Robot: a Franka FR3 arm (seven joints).
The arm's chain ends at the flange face. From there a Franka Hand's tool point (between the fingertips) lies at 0.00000 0.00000 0.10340 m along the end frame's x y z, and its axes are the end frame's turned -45 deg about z.
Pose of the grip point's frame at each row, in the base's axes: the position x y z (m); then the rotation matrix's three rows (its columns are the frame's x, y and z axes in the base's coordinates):
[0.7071, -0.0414, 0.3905], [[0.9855, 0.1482, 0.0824], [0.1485, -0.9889, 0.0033], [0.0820, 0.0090, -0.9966]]
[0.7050, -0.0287, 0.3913], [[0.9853, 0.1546, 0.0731], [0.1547, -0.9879, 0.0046], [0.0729, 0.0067, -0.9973]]
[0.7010, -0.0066, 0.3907], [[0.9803, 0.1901, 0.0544], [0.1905, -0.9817, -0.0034], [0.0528, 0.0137, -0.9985]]
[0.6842, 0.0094, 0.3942], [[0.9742, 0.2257, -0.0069], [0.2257, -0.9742, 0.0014], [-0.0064, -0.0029, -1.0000]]
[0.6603, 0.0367, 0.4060], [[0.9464, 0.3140, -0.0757], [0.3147, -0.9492, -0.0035], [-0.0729, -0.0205, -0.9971]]
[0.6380, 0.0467, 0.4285], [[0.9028, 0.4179, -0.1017], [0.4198, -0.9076, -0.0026], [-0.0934, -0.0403, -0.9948]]
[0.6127, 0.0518, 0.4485], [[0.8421, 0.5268, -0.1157], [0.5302, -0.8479, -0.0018], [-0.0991, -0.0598, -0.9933]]
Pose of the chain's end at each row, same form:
[0.6986, -0.0417, 0.4935], [[0.8016, -0.5921, 0.0824], [-0.5943, -0.8043, 0.0033], [0.0643, -0.0516, -0.9966]]
[0.6974, -0.0292, 0.4944], [[0.8060, -0.5874, 0.0731], [-0.5892, -0.8079, 0.0046], [0.0563, -0.0468, -0.9973]]
[0.6954, -0.0062, 0.4939], [[0.8276, -0.5588, 0.0544], [-0.5595, -0.8289, -0.0034], [0.0470, -0.0276, -0.9985]]
[0.6849, 0.0093, 0.4976], [[0.8485, -0.5293, -0.0069], [-0.5293, -0.8485, 0.0014], [-0.0066, 0.0025, -1.0000]]
[0.6681, 0.0371, 0.5091], [[0.8912, -0.4472, -0.0757], [-0.4487, -0.8937, -0.0035], [-0.0660, 0.0371, -0.9971]]
[0.6485, 0.0470, 0.5314], [[0.9339, -0.3429, -0.1017], [-0.3449, -0.9386, -0.0026], [-0.0945, 0.0375, -0.9948]]
[0.6247, 0.0520, 0.5512], [[0.9680, -0.2230, -0.1157], [-0.2246, -0.9745, -0.0018], [-0.1124, 0.0278, -0.9933]]

